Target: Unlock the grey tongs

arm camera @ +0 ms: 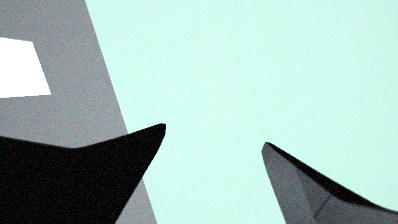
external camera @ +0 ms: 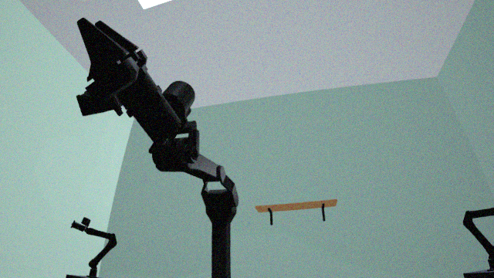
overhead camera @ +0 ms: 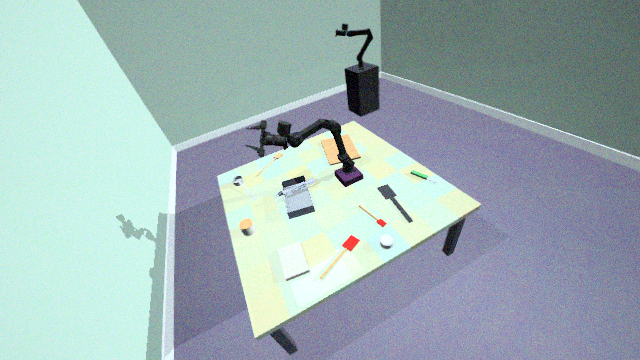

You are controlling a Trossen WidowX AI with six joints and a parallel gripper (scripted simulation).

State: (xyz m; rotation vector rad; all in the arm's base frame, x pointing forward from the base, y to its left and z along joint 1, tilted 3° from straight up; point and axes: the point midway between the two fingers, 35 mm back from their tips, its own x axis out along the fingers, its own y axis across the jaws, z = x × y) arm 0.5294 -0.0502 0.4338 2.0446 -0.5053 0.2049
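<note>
Right now the grey roasting tin is 49 cm below my gripper tip, 15 cm behind it and 4 cm to the left of it. Also, from my gripper tip: red spatula: 54 cm to the left, 51 cm below, 19 cm behind; white block: 51 cm below, 44 cm to the left, 5 cm ahead; cup: 49 cm below, 20 cm ahead, 10 cm to the left.
</note>
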